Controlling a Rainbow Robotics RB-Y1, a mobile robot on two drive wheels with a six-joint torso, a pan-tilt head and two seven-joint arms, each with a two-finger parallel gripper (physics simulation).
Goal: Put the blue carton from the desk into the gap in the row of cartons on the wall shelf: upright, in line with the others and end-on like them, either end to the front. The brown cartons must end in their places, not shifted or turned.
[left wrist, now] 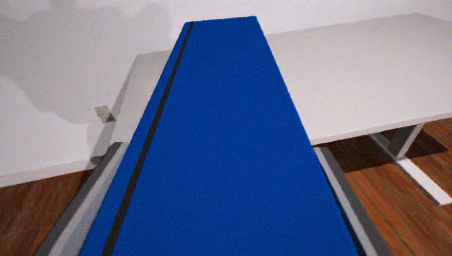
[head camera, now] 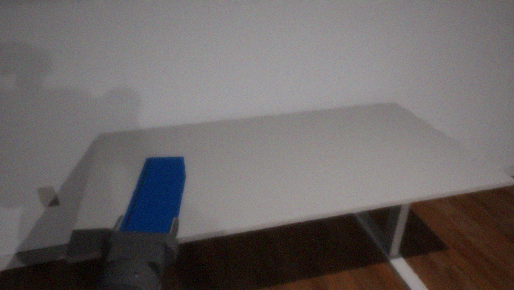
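The blue carton (head camera: 159, 192) (left wrist: 215, 135) is long, with a dark stripe along one edge of its upper face. My left gripper (head camera: 147, 225) (left wrist: 220, 157) is shut on it, one finger along each long side, and the carton points away from the wrist. In the head camera it shows at the lower left, in front of the desk (head camera: 300, 160) (left wrist: 370, 75); in the left wrist view the carton's near part stands out past the desk's front edge, over the floor. The wall shelf, its gap and the brown cartons do not show. My right gripper is not in view.
A plain wall (head camera: 280, 55) (left wrist: 85, 45) rises behind the desk. A wall outlet (head camera: 48, 196) (left wrist: 104, 113) is at the left. A desk leg (head camera: 400, 230) (left wrist: 406, 140) stands at the right, on the wooden floor (head camera: 465, 215) (left wrist: 360, 192).
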